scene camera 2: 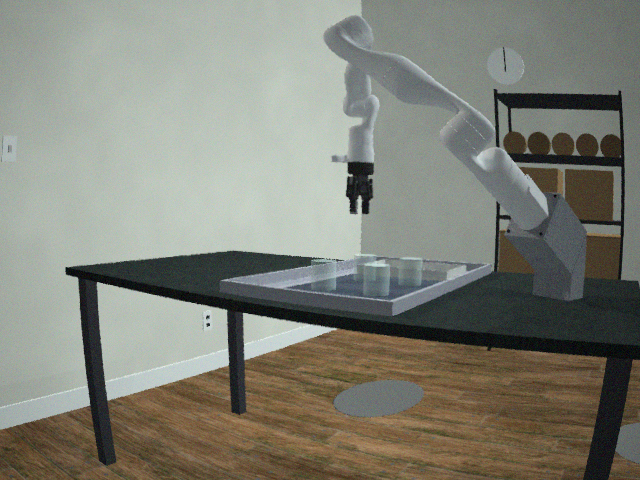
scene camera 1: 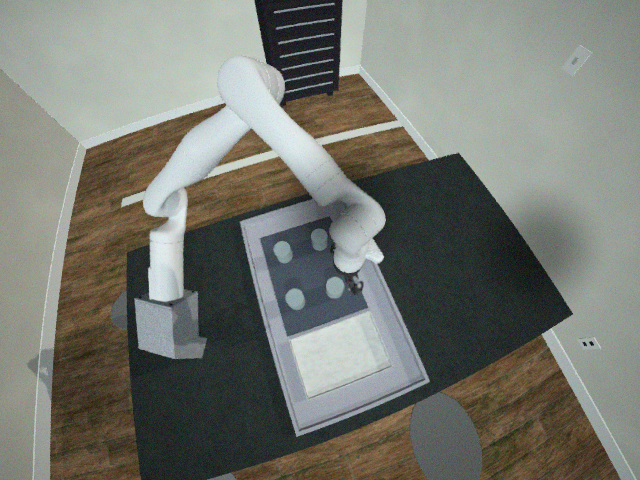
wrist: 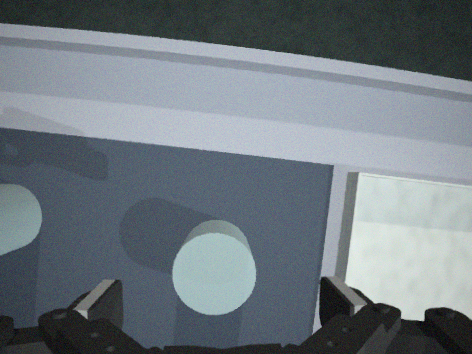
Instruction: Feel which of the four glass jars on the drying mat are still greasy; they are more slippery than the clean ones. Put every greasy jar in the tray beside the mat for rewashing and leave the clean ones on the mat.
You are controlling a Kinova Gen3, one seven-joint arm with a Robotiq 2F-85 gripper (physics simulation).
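Pixels of known places: gripper, fingertip midpoint: (scene camera 2: 359, 214) (wrist: 221, 300); arm's base, origin of the base link: (scene camera 2: 532, 214) (scene camera 1: 167, 295).
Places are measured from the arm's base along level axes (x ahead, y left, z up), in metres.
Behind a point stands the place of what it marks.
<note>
Four pale glass jars stand upright on the dark blue drying mat (scene camera 1: 309, 271) {x 0.438, y 0.080, z -0.208 m} (wrist: 280, 200) {x 0.585, y -0.052, z -0.208 m}: a back-left jar (scene camera 1: 282, 251) {x 0.351, y 0.149, z -0.136 m} (scene camera 2: 376, 279) {x 0.331, y 0.185, z -0.168 m}, a back-right jar (scene camera 1: 319, 239) {x 0.493, y 0.175, z -0.136 m} (scene camera 2: 323, 274) {x 0.474, y 0.214, z -0.168 m} (wrist: 16, 219) {x 0.507, y 0.162, z -0.164 m}, a front-left jar (scene camera 1: 295, 299) {x 0.378, y -0.035, z -0.136 m} (scene camera 2: 409, 271) {x 0.361, y 0.000, z -0.168 m} and a front-right jar (scene camera 1: 334, 287) {x 0.517, y -0.014, z -0.136 m} (scene camera 2: 365, 266) (wrist: 214, 274) {x 0.520, y -0.008, z -0.137 m}, as seen in scene camera 1. The cream tray (scene camera 1: 338, 356) {x 0.494, y -0.240, z -0.209 m} (wrist: 415, 270) {x 0.557, y -0.204, z -0.209 m} beside the mat holds no jar. My gripper (scene camera 1: 356, 287) (scene camera 2: 359, 210) {x 0.543, y -0.008, z -0.022 m} (wrist: 221, 300) {x 0.543, y -0.008, z -0.022 m} is open and empty, pointing down, well above the mat. In the wrist view the front-right jar shows between its fingers.
A shallow lavender bin with a raised rim (scene camera 1: 356, 397) (scene camera 2: 310, 298) {x 0.368, y 0.370, z -0.196 m} (wrist: 200, 50) {x 0.691, y 0.058, z -0.182 m} surrounds the mat and the cream tray. It lies on the dark table (scene camera 1: 454, 248) {x 1.053, y 0.079, z -0.212 m} (scene camera 2: 170, 273) {x 0.992, y 0.346, z -0.212 m}. The back-right jar stands left of the fingers in the wrist view.
</note>
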